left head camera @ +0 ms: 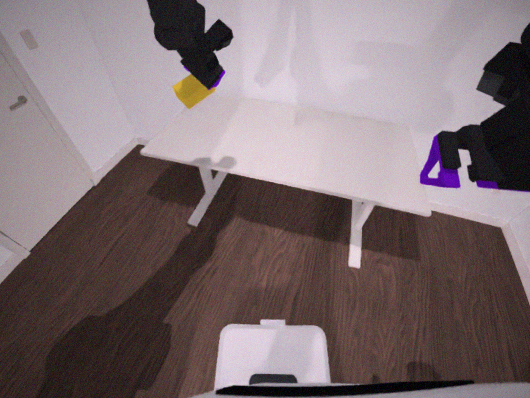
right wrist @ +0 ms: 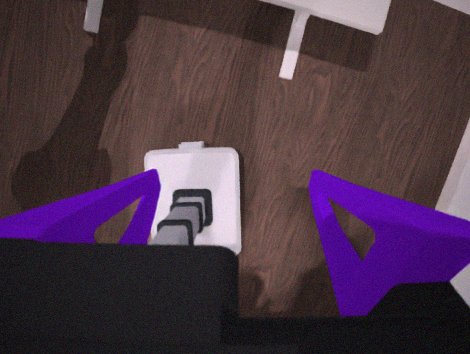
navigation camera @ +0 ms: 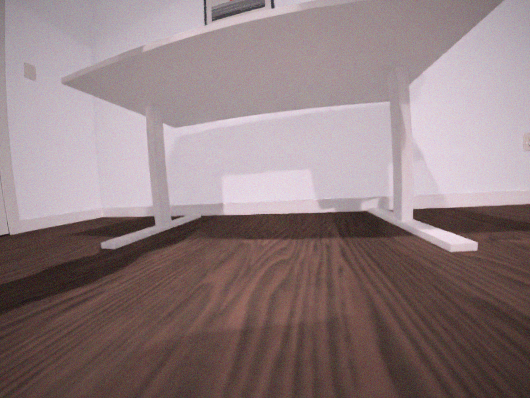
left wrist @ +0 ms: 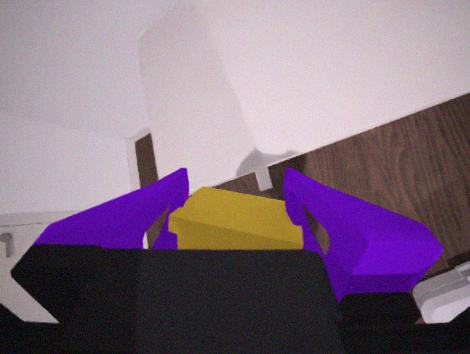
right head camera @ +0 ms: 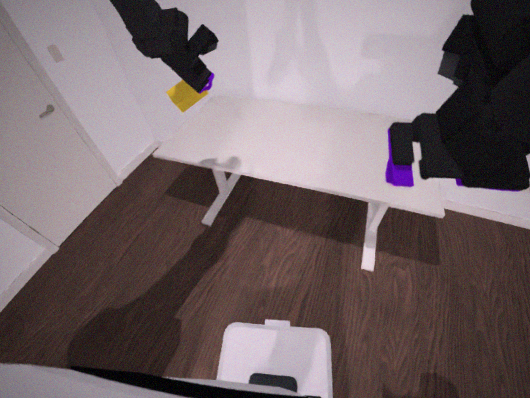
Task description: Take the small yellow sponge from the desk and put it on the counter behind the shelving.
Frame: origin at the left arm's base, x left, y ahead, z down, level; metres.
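Where they show: left gripper, fingertip midpoint: (left head camera: 210, 78) (left wrist: 236, 177) (right head camera: 203, 82); right gripper, fingertip midpoint: (left head camera: 449, 181) (right wrist: 234, 178) (right head camera: 422, 179).
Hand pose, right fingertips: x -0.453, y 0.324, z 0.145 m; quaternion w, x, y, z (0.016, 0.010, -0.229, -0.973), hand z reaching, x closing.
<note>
After its pixels a point has its place.
The yellow sponge (left head camera: 188, 95) {y 0.701, x 0.044, z 0.203 m} (right head camera: 183, 97) {y 0.708, x 0.036, z 0.200 m} (left wrist: 237, 225) {y 0.774, x 0.002, z 0.175 m} is a small block between the purple fingers of my left gripper (left head camera: 205, 86) {y 0.801, x 0.000, z 0.195 m} (right head camera: 198, 89) {y 0.801, x 0.000, z 0.195 m} (left wrist: 236, 177) {y 0.801, x 0.000, z 0.195 m}, which is shut on it. In the head views it is held in the air beyond the far left corner of the white desk (left head camera: 300, 150) {y 1.096, x -0.357, z 0.690 m} (right head camera: 300, 145) {y 1.132, x -0.322, z 0.690 m} (right wrist: 350, 12) {y 0.729, x -0.823, z 0.690 m} (navigation camera: 280, 75) {y 1.154, x -0.374, z 0.715 m}. My right gripper (left head camera: 466, 184) (right head camera: 434, 183) {y 0.324, x -0.453, z 0.145 m} (right wrist: 234, 178) {y 0.324, x -0.453, z 0.145 m} is open and empty, at the right of both head views, near the desk's right end. The counter and the shelving do not show in these views.
A white door (left head camera: 45, 150) {y 1.335, x 1.533, z 0.864 m} (right head camera: 50, 160) {y 1.183, x 1.580, z 0.798 m} stands at the left. White walls rise behind the desk. The desk's legs (navigation camera: 157, 170) {y 1.366, x 0.293, z 1.077 m} (navigation camera: 401, 150) {y 1.049, x -0.860, z 1.080 m} end in long feet on the dark wood floor (navigation camera: 280, 310) {y 0.634, x -0.251, z 1.410 m}. My white base (left head camera: 272, 350) {y 0.204, x -0.222, z 1.150 m} (right head camera: 277, 347) {y 0.220, x -0.235, z 1.150 m} (right wrist: 200, 167) {y 0.222, x -0.278, z 1.150 m} is in front of the desk.
</note>
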